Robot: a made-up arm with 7 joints. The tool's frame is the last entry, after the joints.
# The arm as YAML. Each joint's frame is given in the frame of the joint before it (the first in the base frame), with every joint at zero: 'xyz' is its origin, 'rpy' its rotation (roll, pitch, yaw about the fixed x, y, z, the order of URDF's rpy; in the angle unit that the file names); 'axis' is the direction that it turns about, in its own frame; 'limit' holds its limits. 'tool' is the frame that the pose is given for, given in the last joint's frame.
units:
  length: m
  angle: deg
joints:
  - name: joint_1
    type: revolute
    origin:
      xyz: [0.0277, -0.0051, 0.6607]
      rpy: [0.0, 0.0, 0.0]
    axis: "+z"
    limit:
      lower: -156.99
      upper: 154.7
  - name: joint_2
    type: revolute
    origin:
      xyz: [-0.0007, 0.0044, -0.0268]
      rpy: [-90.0, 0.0, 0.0]
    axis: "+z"
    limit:
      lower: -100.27
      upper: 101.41
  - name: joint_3
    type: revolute
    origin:
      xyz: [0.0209, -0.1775, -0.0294]
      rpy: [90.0, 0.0, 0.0]
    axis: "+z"
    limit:
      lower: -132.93
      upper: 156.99
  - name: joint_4
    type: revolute
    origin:
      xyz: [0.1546, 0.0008, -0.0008]
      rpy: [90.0, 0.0, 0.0]
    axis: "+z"
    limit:
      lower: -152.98
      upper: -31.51
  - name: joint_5
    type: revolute
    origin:
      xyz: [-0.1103, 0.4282, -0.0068]
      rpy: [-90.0, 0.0, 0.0]
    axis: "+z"
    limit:
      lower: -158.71
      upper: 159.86
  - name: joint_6
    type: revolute
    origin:
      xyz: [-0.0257, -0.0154, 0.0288]
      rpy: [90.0, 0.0, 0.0]
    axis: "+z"
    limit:
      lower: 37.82
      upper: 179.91
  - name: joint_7
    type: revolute
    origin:
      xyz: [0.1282, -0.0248, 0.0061]
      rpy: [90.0, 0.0, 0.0]
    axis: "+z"
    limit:
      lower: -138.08
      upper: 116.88
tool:
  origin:
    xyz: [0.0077, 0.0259, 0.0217]
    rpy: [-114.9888, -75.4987, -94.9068]
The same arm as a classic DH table. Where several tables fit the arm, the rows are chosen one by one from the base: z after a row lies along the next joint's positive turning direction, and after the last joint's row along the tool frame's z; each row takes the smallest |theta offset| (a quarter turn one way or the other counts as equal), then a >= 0, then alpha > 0; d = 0 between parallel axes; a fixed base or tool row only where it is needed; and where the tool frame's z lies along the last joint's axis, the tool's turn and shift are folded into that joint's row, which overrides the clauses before.
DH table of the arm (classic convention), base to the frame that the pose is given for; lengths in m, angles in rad. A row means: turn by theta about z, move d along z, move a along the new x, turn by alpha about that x. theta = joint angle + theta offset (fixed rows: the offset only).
base (fixed): theta_offset -0.1821; d 0.0000; a 0.0282; alpha 0.0000
joint_1: theta_offset 0.1821; d 0.6339; a -0.0007; alpha -1.5708
joint_2: theta_offset 0.0000; d -0.0250; a 0.0209; alpha 1.5708
joint_3: theta_offset 0.0000; d 0.1767; a 0.1546; alpha 1.5708
joint_4: theta_offset 0.0000; d -0.0076; a -0.1103; alpha -1.5708
joint_5: theta_offset 0.0000; d 0.4570; a -0.0257; alpha 1.5708
joint_6: theta_offset 0.0000; d 0.0215; a 0.1282; alpha 1.5708
joint_7: theta_offset 1.0613; d 0.0459; a 0.0264; alpha 1.6768
tool (fixed): theta_offset 1.8011; d -0.0059; a 0.0000; alpha 0.0000
Joint limits (rad, base to tool): -2.7400..2.7000 -1.7500..1.7699 -2.3201..2.7400 -2.6700..-0.5500 -2.7700..2.7901 0.6601..3.1400 -2.4100..2.0399

